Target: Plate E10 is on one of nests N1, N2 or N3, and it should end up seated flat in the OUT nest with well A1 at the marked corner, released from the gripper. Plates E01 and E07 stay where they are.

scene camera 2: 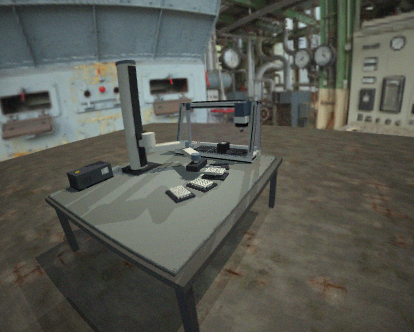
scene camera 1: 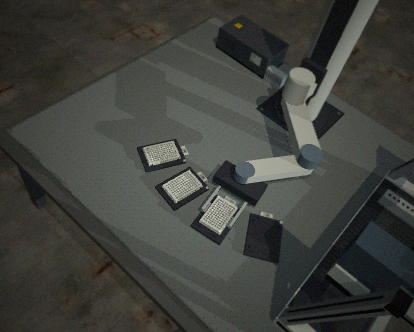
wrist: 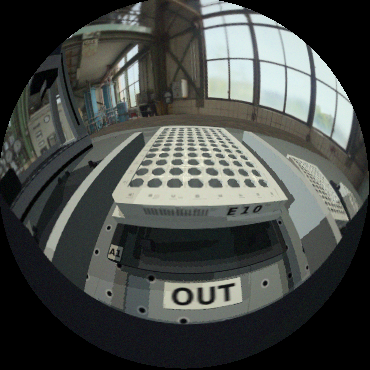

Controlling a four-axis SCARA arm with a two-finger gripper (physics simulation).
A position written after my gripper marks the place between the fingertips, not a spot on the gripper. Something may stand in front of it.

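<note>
A black OUT nest [wrist: 170, 250] is in the scene, as is a dark N1 nest [scene camera 1: 263, 241]. The wrist view also has the dark N1 nest [wrist: 68, 183]. My gripper [scene camera 1: 215, 218] is visible, and the wrist view shows my gripper [wrist: 194, 136] too.
</note>
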